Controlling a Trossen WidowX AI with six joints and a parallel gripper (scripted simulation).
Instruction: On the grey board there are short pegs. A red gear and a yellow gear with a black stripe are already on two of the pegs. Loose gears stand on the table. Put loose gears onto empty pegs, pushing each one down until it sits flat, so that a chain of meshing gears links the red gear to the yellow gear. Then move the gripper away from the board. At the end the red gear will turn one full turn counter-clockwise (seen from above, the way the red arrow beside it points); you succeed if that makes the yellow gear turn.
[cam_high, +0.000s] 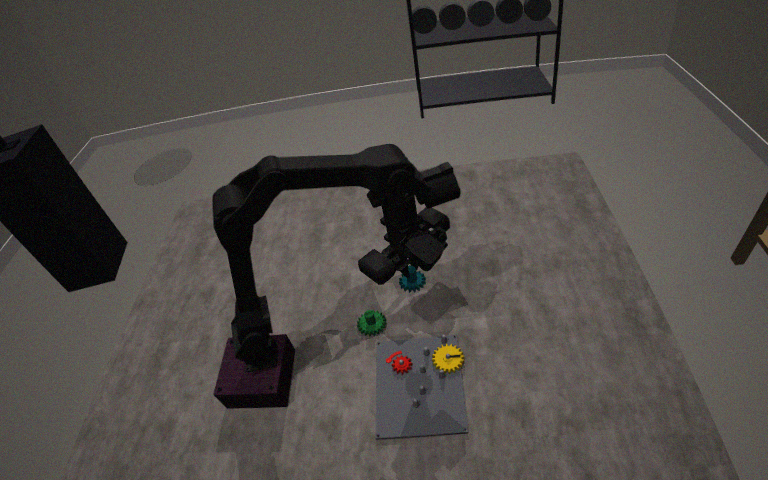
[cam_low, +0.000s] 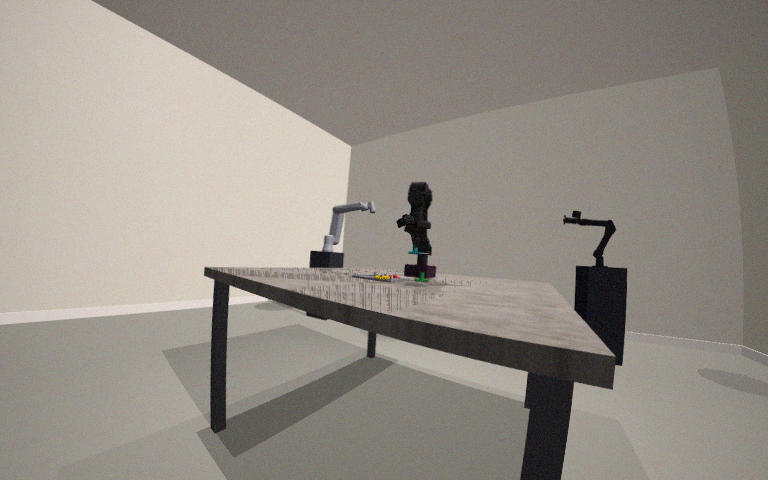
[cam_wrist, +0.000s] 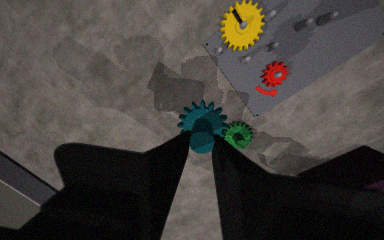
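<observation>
Now: gripper tip 6 cm past the red gear, 12 cm to the left of it and 13 cm above it. From my gripper tip the other things lie so: red arrow 7 cm behind, 9 cm to the right, 14 cm below; then teal gear 1 cm below; then green gear 10 cm behind, 1 cm to the left, 13 cm below.
</observation>
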